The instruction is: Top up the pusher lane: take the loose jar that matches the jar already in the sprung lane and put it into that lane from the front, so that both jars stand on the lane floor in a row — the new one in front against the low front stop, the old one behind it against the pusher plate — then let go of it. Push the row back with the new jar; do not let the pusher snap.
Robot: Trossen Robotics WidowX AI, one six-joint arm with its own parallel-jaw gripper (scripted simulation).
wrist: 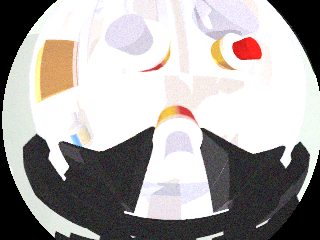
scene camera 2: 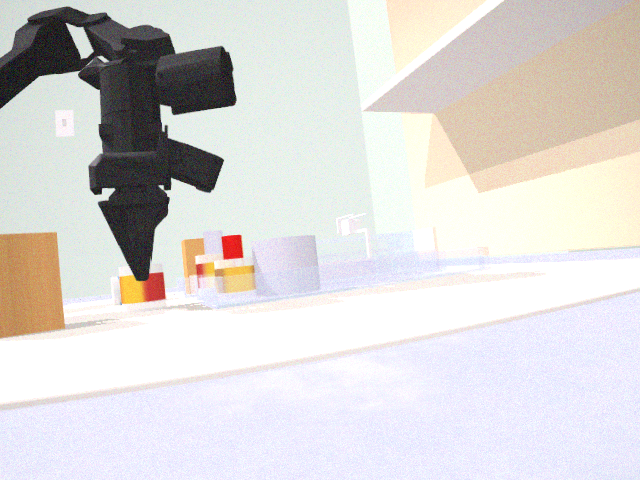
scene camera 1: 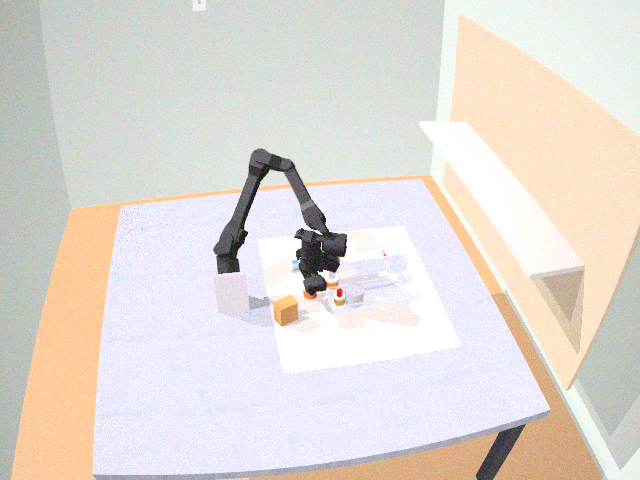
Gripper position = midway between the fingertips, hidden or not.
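Note:
Scene camera 2 shows a grey cylinder [scene camera 2: 282,253], a wall shelf [scene camera 2: 480,48] and my gripper [scene camera 2: 143,280]. In scene camera 1, the shelf [scene camera 1: 540,249] and the gripper [scene camera 1: 310,290] are visible. The wrist view shows my gripper [wrist: 177,131] too.

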